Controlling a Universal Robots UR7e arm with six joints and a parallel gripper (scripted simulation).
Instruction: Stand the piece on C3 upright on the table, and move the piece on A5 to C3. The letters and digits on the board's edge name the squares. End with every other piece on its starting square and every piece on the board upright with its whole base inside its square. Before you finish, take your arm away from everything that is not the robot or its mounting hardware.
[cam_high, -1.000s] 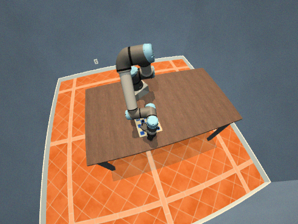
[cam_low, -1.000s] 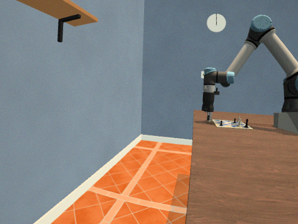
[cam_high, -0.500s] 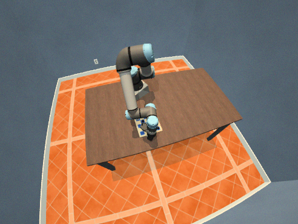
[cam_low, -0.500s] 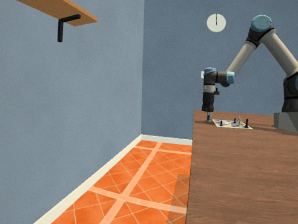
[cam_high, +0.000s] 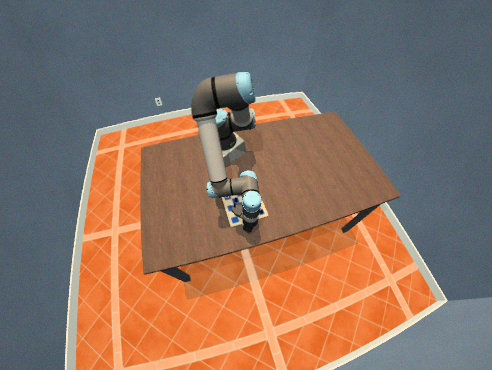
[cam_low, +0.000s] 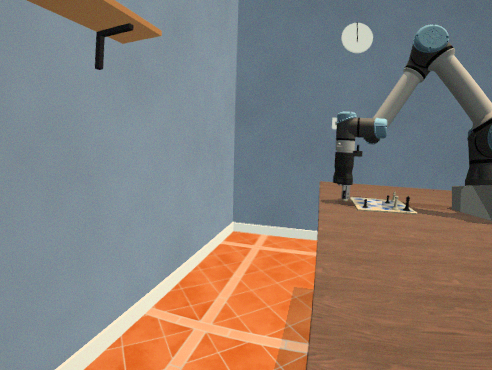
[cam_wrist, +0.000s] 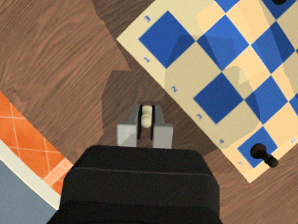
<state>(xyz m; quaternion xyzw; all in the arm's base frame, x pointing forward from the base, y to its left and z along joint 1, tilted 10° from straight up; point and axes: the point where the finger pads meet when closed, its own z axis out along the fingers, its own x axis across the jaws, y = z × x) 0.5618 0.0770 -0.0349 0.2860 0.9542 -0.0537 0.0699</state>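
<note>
Right now my hand is 1 cm above the small white piece. From my hand the other things lie so: tall black piece: 24 cm behind, 6 cm to the left; cream chessboard: 14 cm behind, 2 cm below, 1 cm to the left.
</note>
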